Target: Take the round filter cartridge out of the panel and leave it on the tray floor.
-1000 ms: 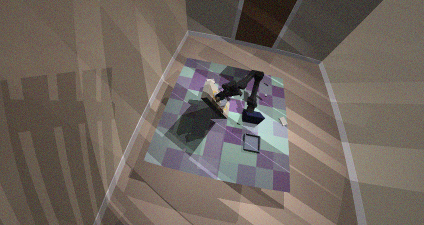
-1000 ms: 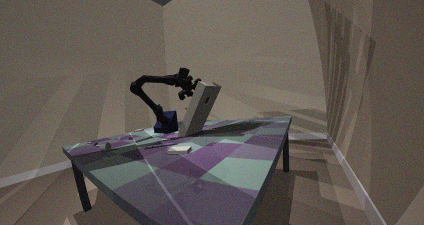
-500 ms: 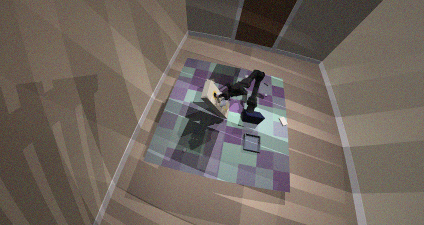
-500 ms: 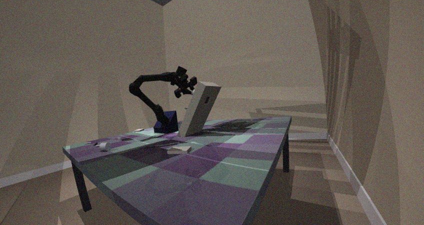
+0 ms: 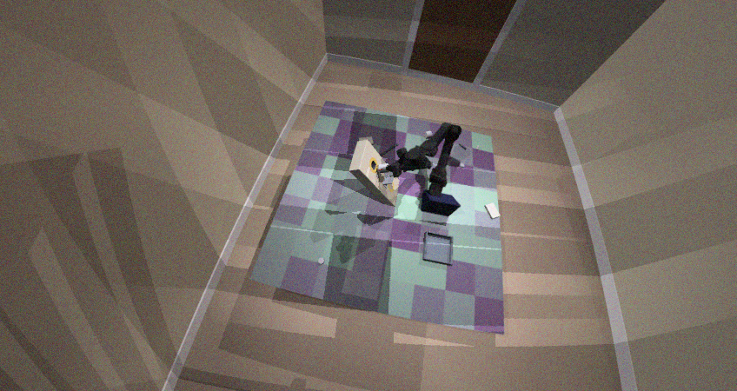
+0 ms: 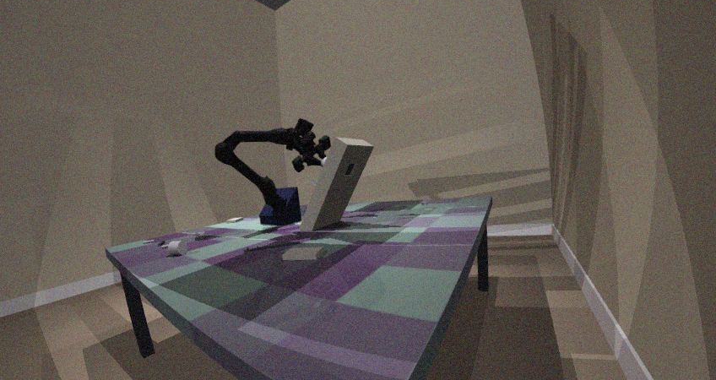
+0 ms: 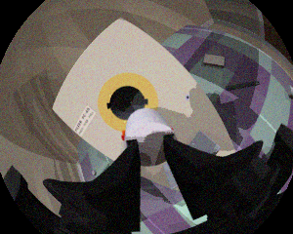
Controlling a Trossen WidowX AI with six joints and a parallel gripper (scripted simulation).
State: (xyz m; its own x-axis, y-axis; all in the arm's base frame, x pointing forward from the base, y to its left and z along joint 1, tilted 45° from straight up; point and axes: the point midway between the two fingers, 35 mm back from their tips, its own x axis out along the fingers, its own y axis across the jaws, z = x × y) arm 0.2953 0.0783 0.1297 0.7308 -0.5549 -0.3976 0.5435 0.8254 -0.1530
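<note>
My gripper tip is 10 mm short of the round filter cartridge and 10 mm above it. Also, from my gripper tip: grey square tray: 330 mm to the left, 330 mm behind, 240 mm below; then beige service panel: 90 mm below, 30 mm ahead, 10 mm to the right.
</note>
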